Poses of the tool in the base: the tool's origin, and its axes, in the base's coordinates. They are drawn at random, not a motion.
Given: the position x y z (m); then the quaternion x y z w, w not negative.
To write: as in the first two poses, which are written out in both.
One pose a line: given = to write
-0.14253 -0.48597 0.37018 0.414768 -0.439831 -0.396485 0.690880 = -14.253 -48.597 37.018 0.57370 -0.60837 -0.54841 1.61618
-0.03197 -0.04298 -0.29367 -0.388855 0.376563 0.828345 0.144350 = -3.197 -4.298 -29.367 -0.39297 0.38055 0.83711 2.85188
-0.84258 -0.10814 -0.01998 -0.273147 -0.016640 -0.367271 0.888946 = -84.258 -10.814 -1.998 -0.59638 -0.03633 -0.80188 0.95151
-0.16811 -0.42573 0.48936 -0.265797 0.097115 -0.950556 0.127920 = -16.811 -42.573 48.936 -0.26800 0.09792 -0.95843 2.88505
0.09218 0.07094 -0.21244 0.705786 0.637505 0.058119 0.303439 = 9.218 7.094 -21.244 0.74071 0.66905 0.06099 2.52499
